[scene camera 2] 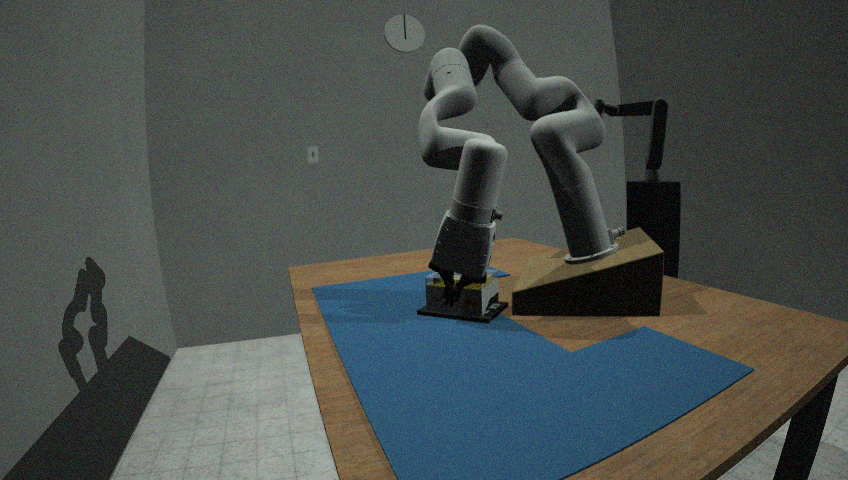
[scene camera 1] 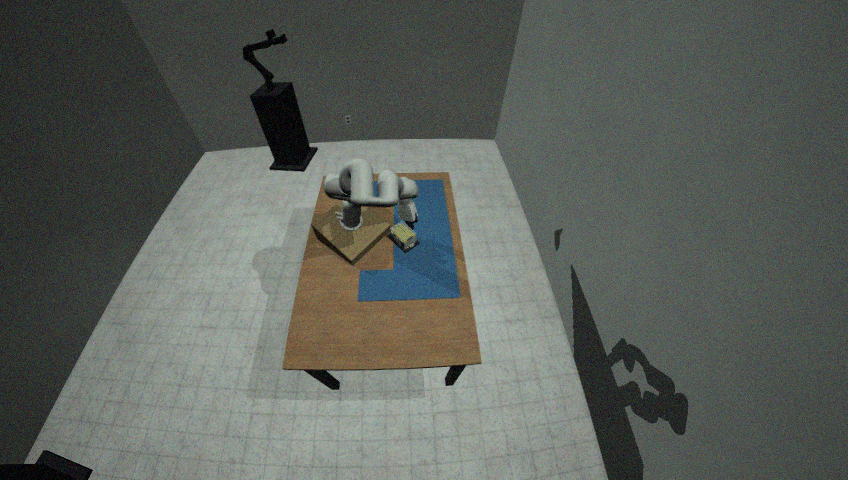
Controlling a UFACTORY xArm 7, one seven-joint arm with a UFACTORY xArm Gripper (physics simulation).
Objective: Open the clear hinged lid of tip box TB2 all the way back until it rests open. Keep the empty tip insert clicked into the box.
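Places are measured from the arm's base along level axes (x left, y ahead, z down), in metres.
Pixels of known places: gripper, fingertip midpoint: (scene camera 2: 449, 303) (scene camera 1: 411, 229); arm's base at its link origin: (scene camera 2: 591, 254) (scene camera 1: 351, 221).
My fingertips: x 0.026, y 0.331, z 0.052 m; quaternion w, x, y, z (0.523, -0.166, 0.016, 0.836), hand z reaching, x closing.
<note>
For each thing: its top centre in the pictures, then the offset to it from my fingertips. "spot": a spot on its surface instead. Level surfaces: height alone.
- Tip box TB2 at its top centre: (scene camera 2: 461, 273) (scene camera 1: 403, 230) dy -0.039, dx -0.049, dz -0.041 m
- yellow tip insert at its top centre: (scene camera 2: 461, 275) (scene camera 1: 403, 231) dy -0.039, dx -0.049, dz -0.038 m
- clear lid at a spot on its surface: (scene camera 2: 433, 276) spot: dy +0.018, dx -0.053, dz -0.041 m
- blue L-shaped mat at its surface level: dz +0.036 m
- wooden table at its surface level: dz +0.039 m
Tip box TB2 (scene camera 1: 410, 242) (scene camera 2: 474, 302) sits upright on a dark base at the mat's edge beside the robot's wedge. The yellow tip insert (scene camera 1: 402, 232) (scene camera 2: 439, 284) sits inside it. The clear lid (scene camera 2: 433, 276) shows faintly above the insert and looks down over the box; its exact angle is hard to make out. My gripper (scene camera 1: 412, 224) (scene camera 2: 452, 302) is shut and empty, low at the box. Its dark fingers overlap the box wall in the scene camera 2 view and hide part of the box and lid. I cannot tell whether the fingertips touch the box.
A blue L-shaped mat (scene camera 1: 431, 261) (scene camera 2: 464, 380) lies on the wooden table (scene camera 1: 380, 336) (scene camera 2: 684, 431). The tan wedge (scene camera 1: 352, 252) (scene camera 2: 595, 291) under my arm's base stands close beside the box. A black pedestal (scene camera 1: 282, 124) (scene camera 2: 653, 220) with a dark arm stands beyond the table.
</note>
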